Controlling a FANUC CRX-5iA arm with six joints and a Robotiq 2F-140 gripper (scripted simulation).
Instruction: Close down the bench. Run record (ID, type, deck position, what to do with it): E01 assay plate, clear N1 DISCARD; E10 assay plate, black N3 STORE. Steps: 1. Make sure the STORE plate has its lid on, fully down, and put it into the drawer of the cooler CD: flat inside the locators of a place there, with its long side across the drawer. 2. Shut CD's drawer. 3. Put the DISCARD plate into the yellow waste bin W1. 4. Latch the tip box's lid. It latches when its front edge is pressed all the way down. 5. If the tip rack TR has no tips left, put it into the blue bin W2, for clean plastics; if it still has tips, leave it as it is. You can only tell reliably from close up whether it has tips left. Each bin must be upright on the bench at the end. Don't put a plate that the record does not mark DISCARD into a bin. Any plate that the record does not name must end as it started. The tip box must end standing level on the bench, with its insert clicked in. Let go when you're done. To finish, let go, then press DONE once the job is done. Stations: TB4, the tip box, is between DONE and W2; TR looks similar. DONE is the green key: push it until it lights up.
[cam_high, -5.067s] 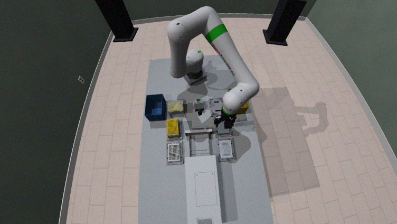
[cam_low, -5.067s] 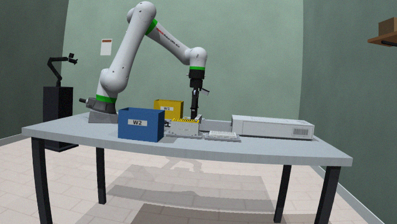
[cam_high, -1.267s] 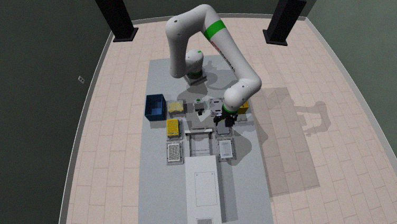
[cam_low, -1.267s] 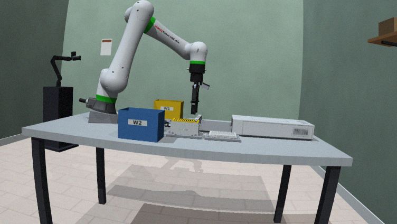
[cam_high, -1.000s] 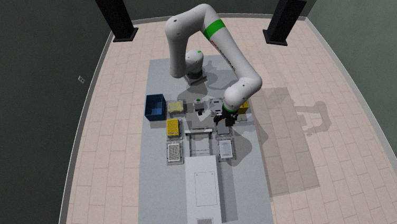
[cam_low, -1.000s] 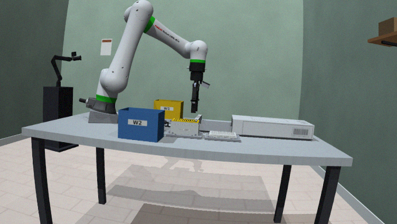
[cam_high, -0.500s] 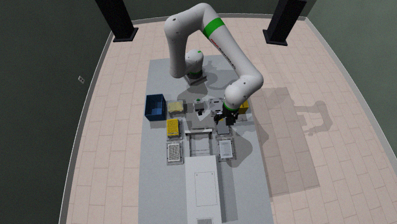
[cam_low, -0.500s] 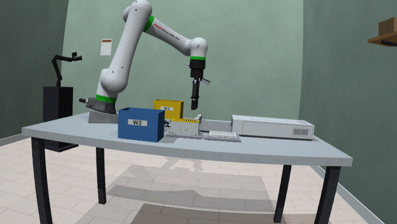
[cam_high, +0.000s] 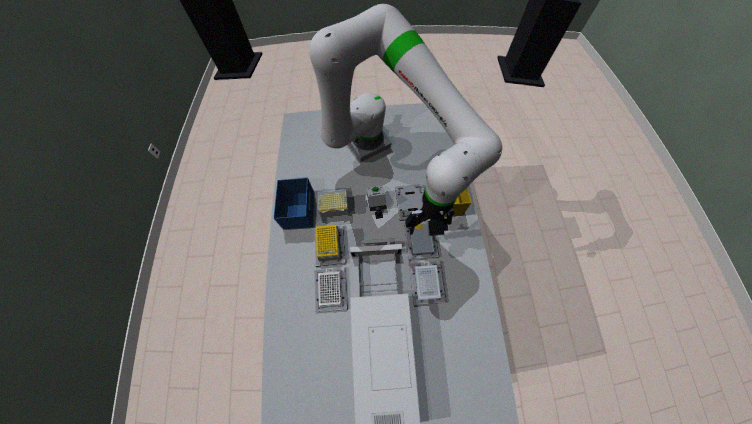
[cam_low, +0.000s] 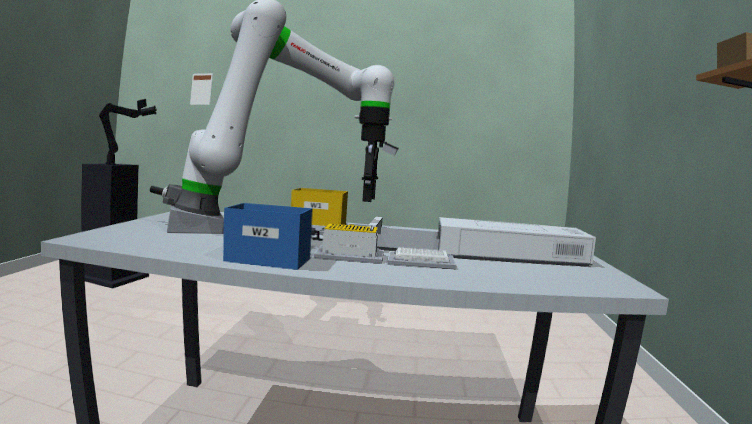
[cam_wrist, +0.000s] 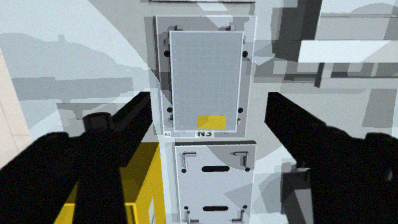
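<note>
Now: hand 110 mm above the clear plate lid. The rest, counted from my hand: cooler drawer: 180 mm ahead, 160 mm to the right, 90 mm below; then yellow bin W1: 200 mm behind, 110 mm to the left, 100 mm below; then black assay plate: 110 mm below.
</note>
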